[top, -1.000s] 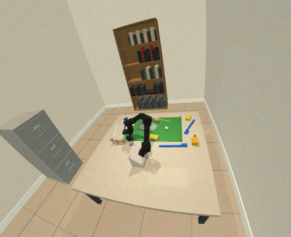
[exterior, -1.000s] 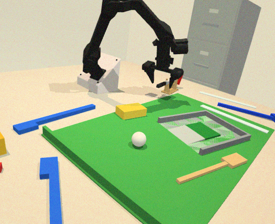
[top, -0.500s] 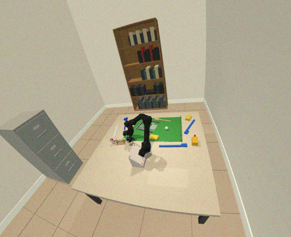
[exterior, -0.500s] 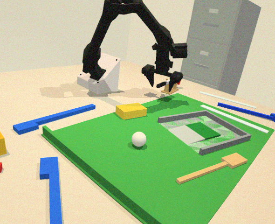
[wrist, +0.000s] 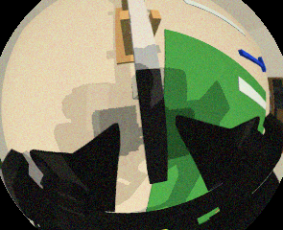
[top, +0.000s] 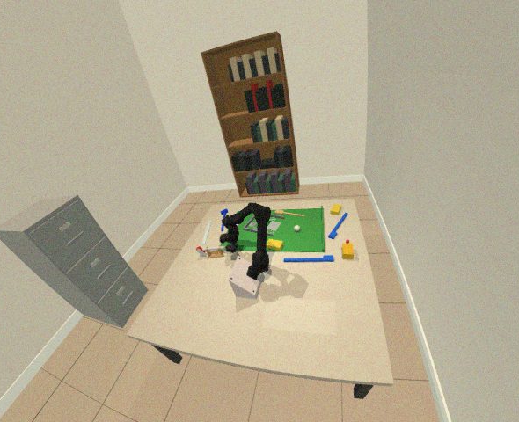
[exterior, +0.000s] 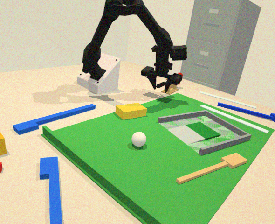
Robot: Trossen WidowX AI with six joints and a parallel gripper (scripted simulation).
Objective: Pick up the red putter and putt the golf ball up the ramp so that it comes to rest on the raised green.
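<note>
The small wooden stool lies 130 mm to the left of my gripper tip and 20 mm behind it. From my gripper tip the other things lie so: white golf ball (410 mm to the right, 230 mm ahead, 10 mm below); then green mat (260 mm ahead, 230 mm to the right, 30 mm below).
</note>
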